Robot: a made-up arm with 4 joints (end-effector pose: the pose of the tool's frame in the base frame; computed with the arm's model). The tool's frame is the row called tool.
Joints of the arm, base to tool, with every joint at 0 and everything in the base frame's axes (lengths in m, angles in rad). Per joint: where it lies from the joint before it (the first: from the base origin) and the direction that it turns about. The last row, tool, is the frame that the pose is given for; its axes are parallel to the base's.
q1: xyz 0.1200 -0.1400 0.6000 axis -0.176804 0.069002 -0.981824
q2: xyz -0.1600 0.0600 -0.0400 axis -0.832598 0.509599 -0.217
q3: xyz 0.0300 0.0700 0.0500 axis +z
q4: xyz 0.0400 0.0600 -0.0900 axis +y
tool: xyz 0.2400 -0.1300 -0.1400
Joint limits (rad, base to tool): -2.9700..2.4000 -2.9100..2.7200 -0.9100..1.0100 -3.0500..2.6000
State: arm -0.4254 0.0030 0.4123 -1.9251
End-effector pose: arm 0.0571 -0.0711 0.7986 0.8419 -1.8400 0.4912
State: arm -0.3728 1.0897 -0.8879 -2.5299
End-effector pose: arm -0.0824 0.0865 0.6347 -1.2796 -2.1819 0.9766
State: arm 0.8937 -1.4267 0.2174 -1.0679
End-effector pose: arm 0.1040 -0.1524 0.8392 0.3946 -2.1628 -0.5128
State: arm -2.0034 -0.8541 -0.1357 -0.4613
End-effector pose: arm -0.0028 -0.0319 0.7005 1.6106 0.1048 1.5836
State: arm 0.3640 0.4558 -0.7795 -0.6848
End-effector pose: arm 0.0932 -0.2930 0.6067 -0.9055 -0.4289 -0.9781
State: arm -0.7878 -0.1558 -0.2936 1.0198
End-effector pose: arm -0.0037 -0.0797 0.2543 0.0086 0.9511 0.6172
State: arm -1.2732 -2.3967 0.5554 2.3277
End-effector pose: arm -0.1634 -0.1563 0.5246 0.0682 -0.3157 2.7344
